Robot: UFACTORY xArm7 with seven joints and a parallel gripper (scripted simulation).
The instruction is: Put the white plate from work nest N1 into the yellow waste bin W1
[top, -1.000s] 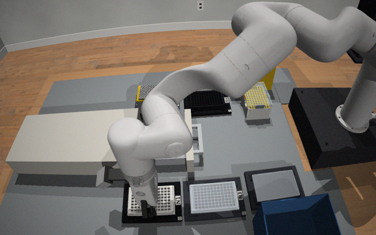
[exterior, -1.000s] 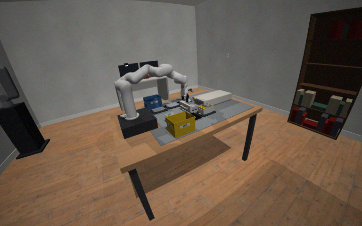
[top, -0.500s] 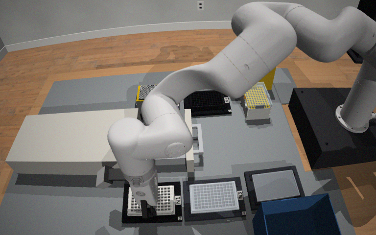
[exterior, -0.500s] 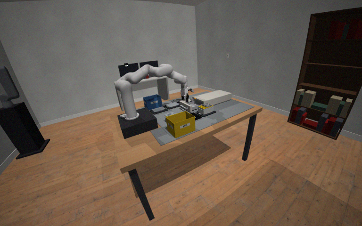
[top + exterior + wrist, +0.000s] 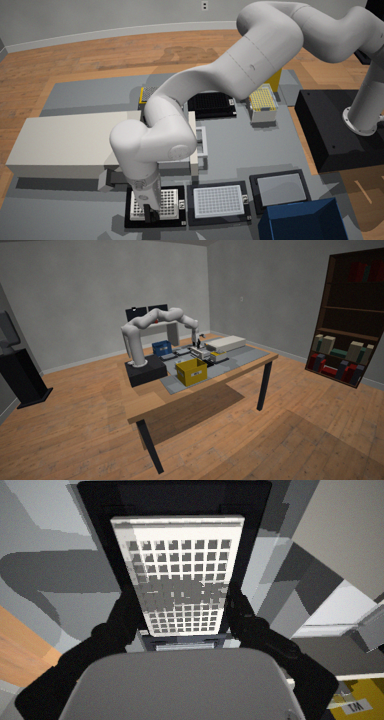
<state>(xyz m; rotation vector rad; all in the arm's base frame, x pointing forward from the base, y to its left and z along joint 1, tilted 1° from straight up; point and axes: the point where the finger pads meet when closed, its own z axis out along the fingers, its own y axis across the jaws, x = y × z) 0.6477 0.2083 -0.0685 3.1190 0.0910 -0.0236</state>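
The black work nest N1 lies 30 mm below my hand. Round my hand: cooler: 140 mm ahead, 190 mm to the right; white plate: 10 mm below; drawer: 20 mm ahead, 190 mm to the right, 10 mm below.
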